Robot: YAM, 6 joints.
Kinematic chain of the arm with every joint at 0, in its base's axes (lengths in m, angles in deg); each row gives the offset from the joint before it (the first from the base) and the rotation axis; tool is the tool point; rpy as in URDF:
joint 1: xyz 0 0 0.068 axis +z
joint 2: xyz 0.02 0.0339 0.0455 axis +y
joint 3: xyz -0.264 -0.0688 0 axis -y
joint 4: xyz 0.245 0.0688 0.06 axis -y
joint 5: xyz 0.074 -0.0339 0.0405 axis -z
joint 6: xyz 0.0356 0 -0.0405 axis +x
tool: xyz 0 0 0 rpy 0 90 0
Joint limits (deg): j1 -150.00..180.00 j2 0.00..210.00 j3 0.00..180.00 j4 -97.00..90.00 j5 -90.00..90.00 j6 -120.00..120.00
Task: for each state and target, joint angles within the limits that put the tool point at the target. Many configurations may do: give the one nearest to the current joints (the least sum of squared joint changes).
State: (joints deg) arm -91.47 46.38 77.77 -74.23 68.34 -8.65
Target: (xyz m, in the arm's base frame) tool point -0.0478 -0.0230 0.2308
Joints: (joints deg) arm -115.56 31.13 32.91 -88.91 68.83 -8.65
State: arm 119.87 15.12 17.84 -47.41 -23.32 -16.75
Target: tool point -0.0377 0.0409 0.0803
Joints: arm 118.80 18.36 1.31 -55.13 -22.00 -16.75
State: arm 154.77 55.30 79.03 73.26 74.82 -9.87
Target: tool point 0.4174 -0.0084 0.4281
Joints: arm 174.25 15.22 113.87 73.26 70.17 -9.87
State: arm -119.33 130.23 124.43 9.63 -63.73 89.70
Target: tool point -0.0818 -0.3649 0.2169
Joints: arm -107.79 102.90 67.97 -12.23 -70.81 89.70
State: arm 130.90 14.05 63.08 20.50 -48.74 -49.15
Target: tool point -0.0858 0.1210 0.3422
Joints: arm 115.50 34.94 34.30 12.45 -45.43 -49.15
